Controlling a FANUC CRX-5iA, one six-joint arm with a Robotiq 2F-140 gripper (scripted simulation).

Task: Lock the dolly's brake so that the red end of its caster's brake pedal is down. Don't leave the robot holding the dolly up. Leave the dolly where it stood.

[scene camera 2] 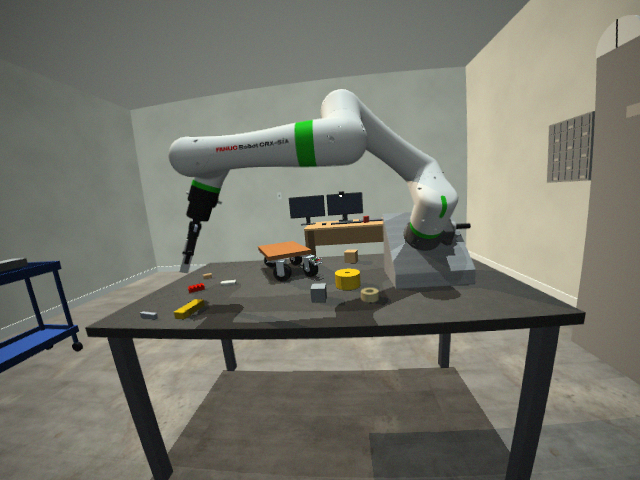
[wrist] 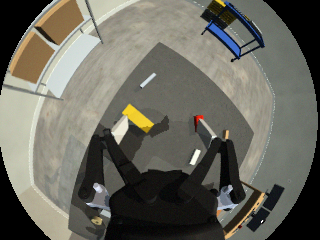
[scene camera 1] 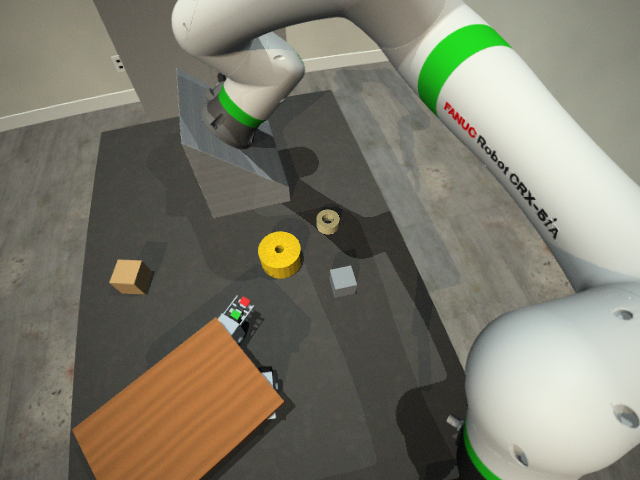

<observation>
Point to a tan cube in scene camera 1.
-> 130,276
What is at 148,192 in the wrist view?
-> The gripper.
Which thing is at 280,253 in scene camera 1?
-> A yellow cylinder.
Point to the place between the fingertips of the gripper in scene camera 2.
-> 185,263
</observation>
